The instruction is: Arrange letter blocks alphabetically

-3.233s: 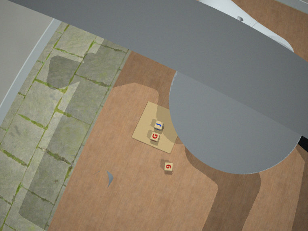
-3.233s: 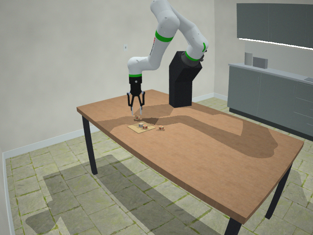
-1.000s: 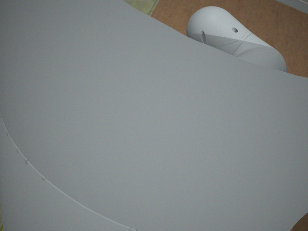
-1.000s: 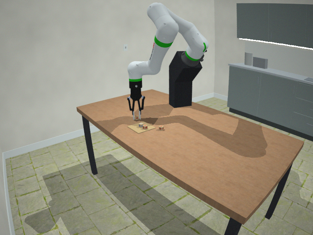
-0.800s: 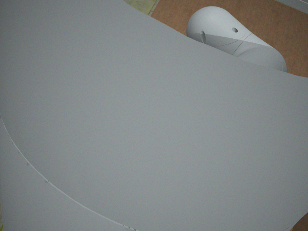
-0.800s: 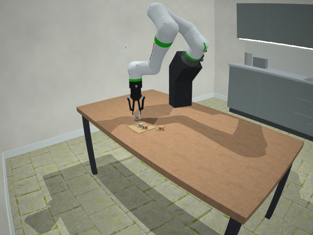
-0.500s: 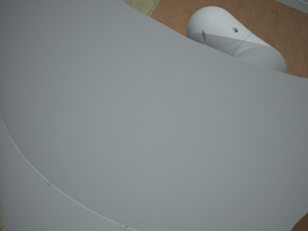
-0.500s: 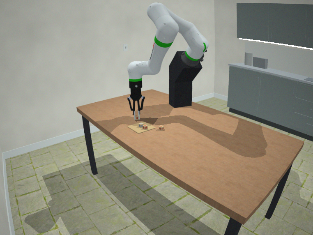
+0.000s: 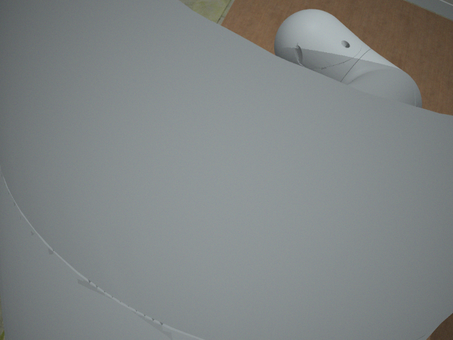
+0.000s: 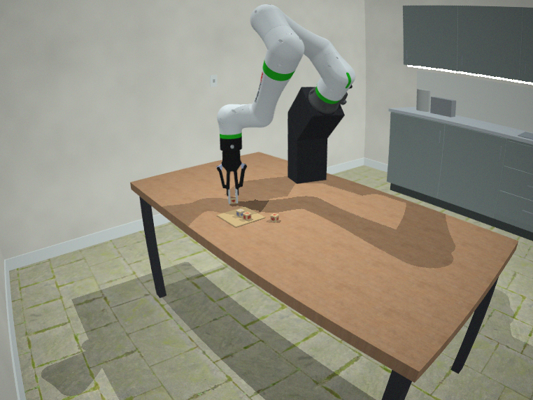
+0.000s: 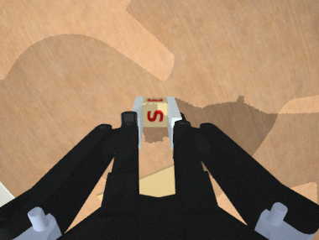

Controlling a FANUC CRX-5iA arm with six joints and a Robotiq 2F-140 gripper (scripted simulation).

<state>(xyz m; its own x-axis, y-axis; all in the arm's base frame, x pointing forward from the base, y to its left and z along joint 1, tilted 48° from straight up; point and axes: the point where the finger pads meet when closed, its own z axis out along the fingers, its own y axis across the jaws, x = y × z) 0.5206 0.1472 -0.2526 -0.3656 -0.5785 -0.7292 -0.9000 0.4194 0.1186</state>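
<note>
Now: hand 5 cm short of the blue j block, 15 cm to the right of it and 2 cm above it. Round my hand: tan mat (5 cm ahead, 15 cm to the left, 3 cm below); red g block (4 cm ahead, 19 cm to the left, 2 cm below); red s block (2 cm below).
</note>
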